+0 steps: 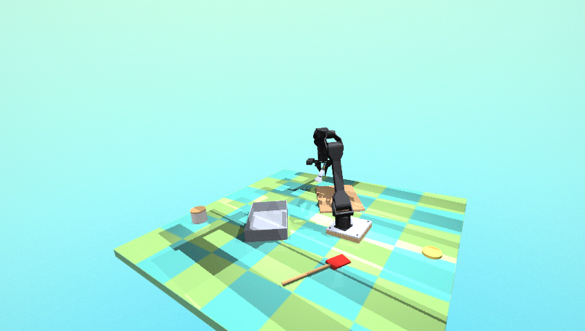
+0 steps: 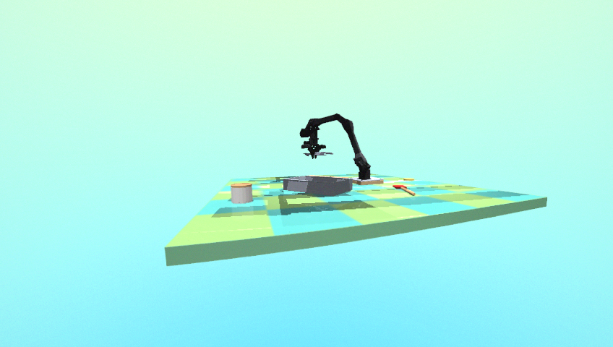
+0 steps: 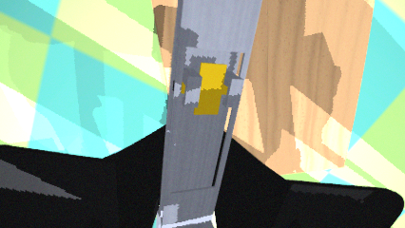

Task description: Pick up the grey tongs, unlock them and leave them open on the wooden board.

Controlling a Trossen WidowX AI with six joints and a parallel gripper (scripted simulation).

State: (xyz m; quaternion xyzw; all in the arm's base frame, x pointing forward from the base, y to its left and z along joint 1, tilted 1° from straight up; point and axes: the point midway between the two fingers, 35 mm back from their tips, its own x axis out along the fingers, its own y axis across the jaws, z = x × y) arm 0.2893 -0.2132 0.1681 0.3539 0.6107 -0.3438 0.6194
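My gripper tip is 20 mm short of the yellow lock piece, 30 mm to the left of it and 40 mm below it. From my gripper tip the other things lie so: lidded canister: 360 mm ahead, 620 mm to the left, 120 mm below; wooden board: 50 mm behind, 70 mm to the right, 150 mm below; grey roasting tin: 30 mm ahead, 400 mm to the left, 130 mm below.
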